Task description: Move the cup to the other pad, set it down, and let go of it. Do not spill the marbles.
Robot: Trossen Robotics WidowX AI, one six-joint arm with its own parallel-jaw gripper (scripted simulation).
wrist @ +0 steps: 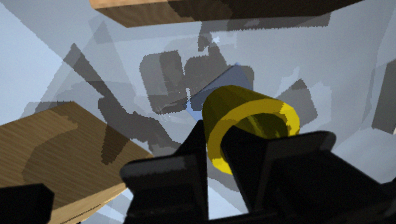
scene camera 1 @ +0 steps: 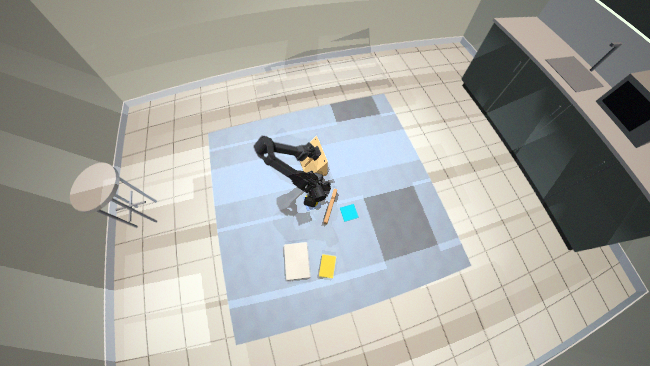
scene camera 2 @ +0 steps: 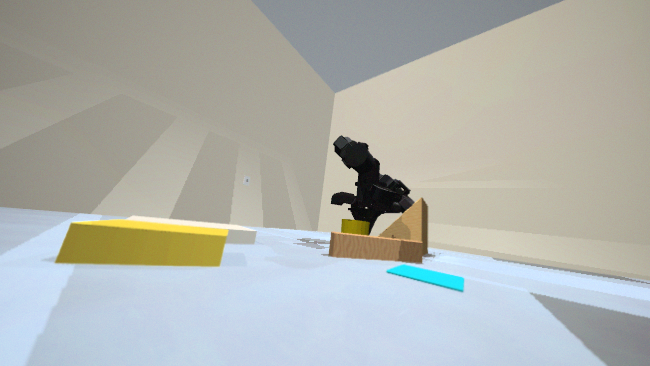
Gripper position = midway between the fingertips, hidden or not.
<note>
In view: the gripper (scene camera 2: 364, 236), a pale block (scene camera 2: 236, 234) and a cyan pad (scene camera 2: 448, 281).
The pale block shows as well in scene camera 1 (scene camera 1: 296, 255). The gripper shows as well in the wrist view (wrist: 207, 122).
</note>
